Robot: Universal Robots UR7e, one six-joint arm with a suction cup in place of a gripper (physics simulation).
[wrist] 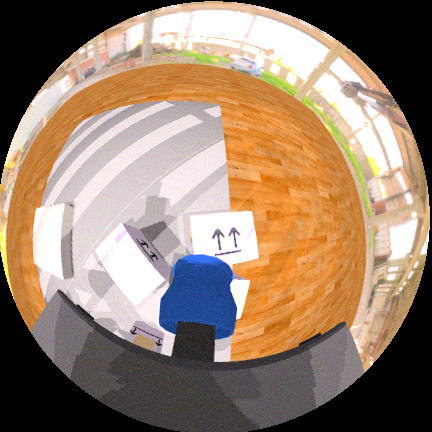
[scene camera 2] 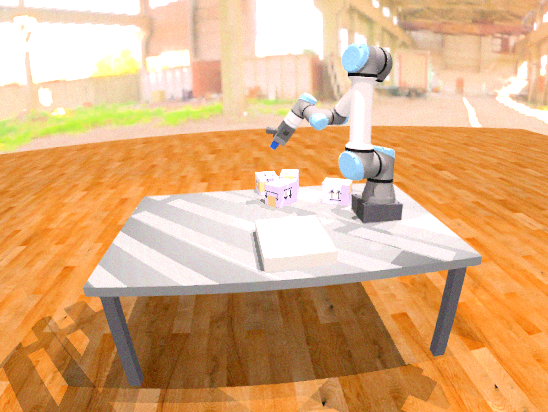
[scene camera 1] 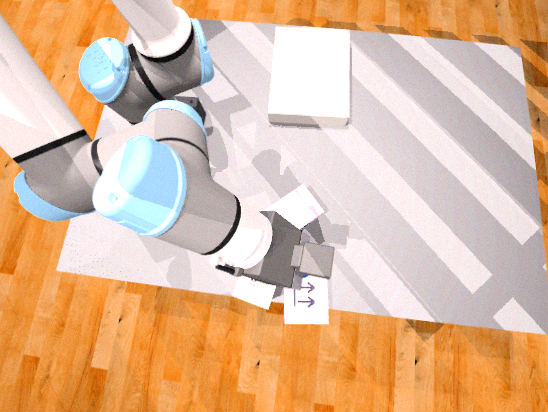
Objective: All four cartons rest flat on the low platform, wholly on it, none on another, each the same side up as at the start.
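Where they show: hand, tool point: (wrist: 202,277) (scene camera 2: 272,147); arm's base, link origin: (scene camera 2: 378,199).
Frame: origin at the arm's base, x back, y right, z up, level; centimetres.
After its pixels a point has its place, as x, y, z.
Observation:
The suction gripper (scene camera 1: 304,275) (scene camera 2: 274,145) (wrist: 203,267) has a blue cup, holds nothing and hangs well above the cartons. An arrow-marked carton (scene camera 1: 306,310) @[-51.0, 39.5, 1.5] (scene camera 2: 264,182) @[-51.0, 29.3, -0.5] (wrist: 224,234) @[-50.9, 35.6, 1.5] stands at the table's edge, its top reaching past the edge line in scene camera 1. A second carton (scene camera 1: 299,206) @[-44.0, 16.0, 2.8] (scene camera 2: 281,193) @[-42.4, 11.4, -0.5] (wrist: 131,267) @[-42.5, 19.2, 2.9] stands turned, nearer the platform. A third carton (scene camera 1: 254,294) @[-38.4, 38.7, 2.9] (scene camera 2: 290,174) @[-37.9, 30.1, 3.1] (wrist: 242,298) @[-38.3, 40.1, 2.9] is partly hidden. A fourth carton (scene camera 2: 336,191) @[-17.0, 13.3, -0.7] (wrist: 145,336) @[-22.1, 19.6, -2.3] stands near the arm's base, hidden by the arm in scene camera 1. The low white platform (scene camera 1: 310,75) @[-38.7, -26.3, -2.4] (scene camera 2: 295,237) @[-37.2, -31.2, -2.4] (wrist: 53,240) @[-39.7, -17.9, -2.4] carries no carton.
The grey table (scene camera 1: 425,200) @[-79.9, 3.4, -7.2] (scene camera 2: 175,250) @[-81.2, -31.3, -7.2] (wrist: 145,145) @[-77.5, 9.1, -7.2] bears the cartons and the platform. The dark arm base (scene camera 2: 376,209) @[-2.9, -8.6, -1.4] stands beside the fourth carton. The arm's links cover the left part of scene camera 1. Wood floor (scene camera 1: 175,360) lies beyond the table edge.

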